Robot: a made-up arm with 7 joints.
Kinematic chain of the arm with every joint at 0, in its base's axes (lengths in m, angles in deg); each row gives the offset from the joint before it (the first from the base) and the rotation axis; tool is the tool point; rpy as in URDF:
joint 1: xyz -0.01 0.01 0.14 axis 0 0.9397 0.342
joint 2: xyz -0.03 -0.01 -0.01 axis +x
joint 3: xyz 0 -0.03 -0.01 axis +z
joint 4: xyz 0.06 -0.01 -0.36 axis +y
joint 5: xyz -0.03 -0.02 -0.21 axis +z
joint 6: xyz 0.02 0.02 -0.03 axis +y
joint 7: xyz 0.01 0 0.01 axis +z
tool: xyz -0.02 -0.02 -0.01 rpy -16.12 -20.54 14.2
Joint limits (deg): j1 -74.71..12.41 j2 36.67..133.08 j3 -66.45..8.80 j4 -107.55..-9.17 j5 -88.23..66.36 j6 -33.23..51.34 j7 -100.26..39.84
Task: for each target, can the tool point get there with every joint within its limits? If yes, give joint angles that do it. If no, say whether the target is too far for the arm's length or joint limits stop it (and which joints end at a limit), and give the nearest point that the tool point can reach.
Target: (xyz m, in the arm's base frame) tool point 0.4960 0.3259 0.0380
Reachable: yes | joints -58.18 59.59 -30.28 -28.76 43.99 41.60 3.56
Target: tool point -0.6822 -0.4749 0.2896
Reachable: no: too far | nearest point -0.0756 0.1554 0.4990 | short by 0.900 m
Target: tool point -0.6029 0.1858 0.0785
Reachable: no: joint limits stop it (at a limit: joint 1, joint 2, joint 3, joint 4, joint 6, joint 7) | nearest point -0.2218 0.5012 0.4023 | short by 0.591 m
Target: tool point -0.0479 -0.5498 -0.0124
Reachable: no: joint limits stop it (at a limit: joint 1, joint 2, joint 3, joint 4, joint 6, joint 7) | nearest point 0.3554 -0.1875 0.0147 | short by 0.543 m
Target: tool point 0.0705 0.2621 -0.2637
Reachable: yes | joints 2.95 71.91 -57.85 -93.70 -55.62 31.74 -39.09
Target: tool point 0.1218 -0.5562 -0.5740
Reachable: no: too far | nearest point 0.1020 -0.0729 -0.3220 | short by 0.545 m
